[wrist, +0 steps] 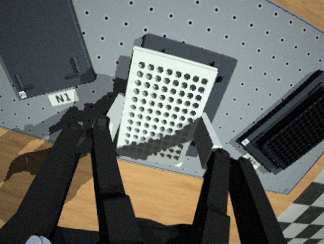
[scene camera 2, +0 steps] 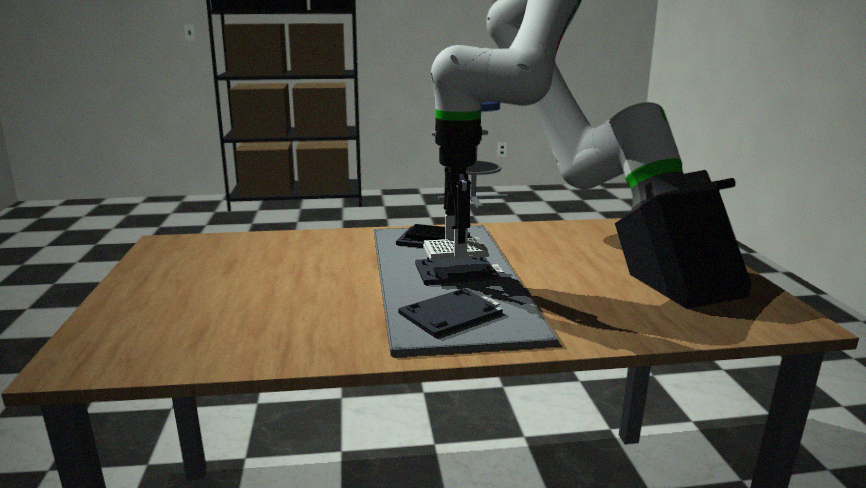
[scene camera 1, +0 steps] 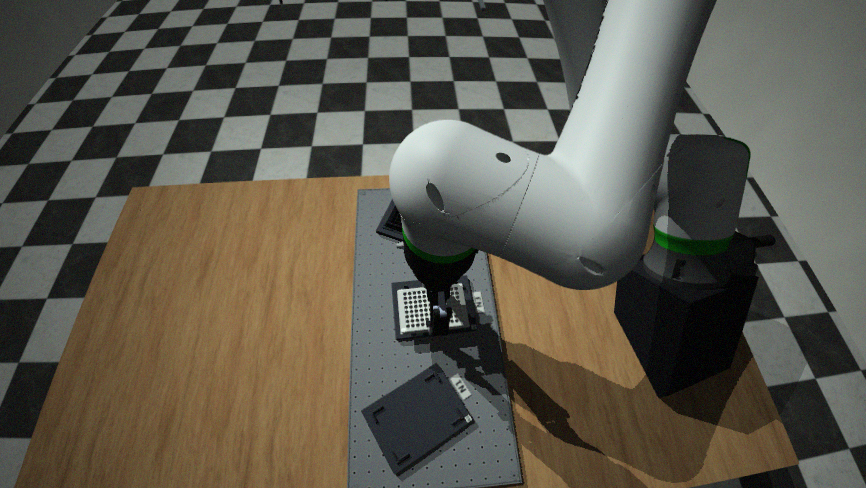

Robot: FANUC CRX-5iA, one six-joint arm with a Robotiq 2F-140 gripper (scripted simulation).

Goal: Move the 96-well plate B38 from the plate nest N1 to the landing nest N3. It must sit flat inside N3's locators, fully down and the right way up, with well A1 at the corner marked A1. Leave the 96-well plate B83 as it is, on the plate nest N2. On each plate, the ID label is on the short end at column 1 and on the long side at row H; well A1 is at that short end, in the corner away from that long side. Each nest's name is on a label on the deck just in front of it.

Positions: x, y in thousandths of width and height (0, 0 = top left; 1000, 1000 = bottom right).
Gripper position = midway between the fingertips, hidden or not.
Note:
In view: the gripper (scene camera 2: 526, 513), a landing nest N3 (scene camera 2: 540, 552) and a plate nest N1 (scene camera 1: 481, 853).
The gripper shows as well in the wrist view (wrist: 495, 465) and in scene camera 1 (scene camera 1: 499, 632). The landing nest N3 also shows in the wrist view (wrist: 702, 264) and in scene camera 1 (scene camera 1: 458, 587). The plate nest N1 is seen too in scene camera 2 (scene camera 2: 533, 636).

